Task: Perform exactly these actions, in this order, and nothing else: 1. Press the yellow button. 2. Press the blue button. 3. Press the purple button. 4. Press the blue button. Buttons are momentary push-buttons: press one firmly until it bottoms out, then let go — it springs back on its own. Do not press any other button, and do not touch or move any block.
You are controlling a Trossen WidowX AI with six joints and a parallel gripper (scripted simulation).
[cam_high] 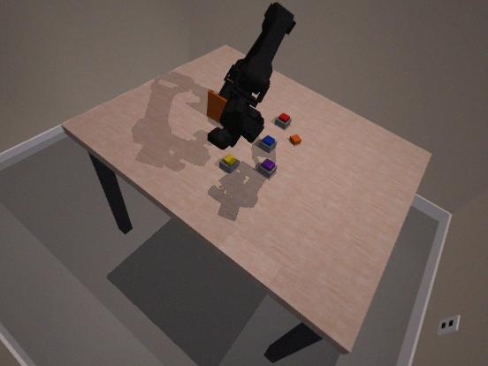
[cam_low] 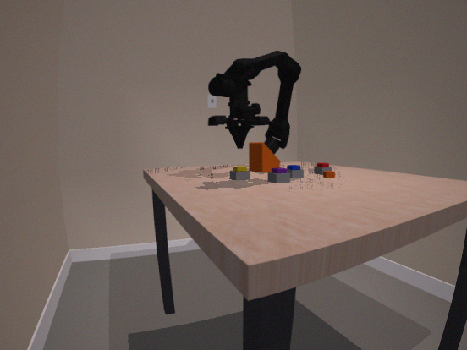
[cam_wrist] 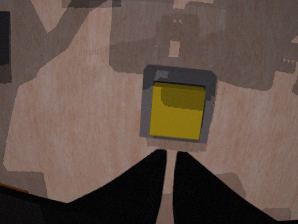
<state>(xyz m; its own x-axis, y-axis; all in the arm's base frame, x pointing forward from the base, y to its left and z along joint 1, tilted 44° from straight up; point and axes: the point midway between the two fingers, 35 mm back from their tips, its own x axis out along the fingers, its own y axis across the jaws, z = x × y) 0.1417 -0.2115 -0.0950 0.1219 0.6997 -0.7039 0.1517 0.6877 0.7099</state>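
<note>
Now: gripper tip 7 cm short of the blue button, 16 cm to the right of it and 6 cm above it. From my gripper tip the other things lie so: yellow button (6 cm below); purple button (12 cm ahead, 6 cm to the left, 6 cm below); small orange block (15 cm ahead, 26 cm to the left, 9 cm below).
</note>
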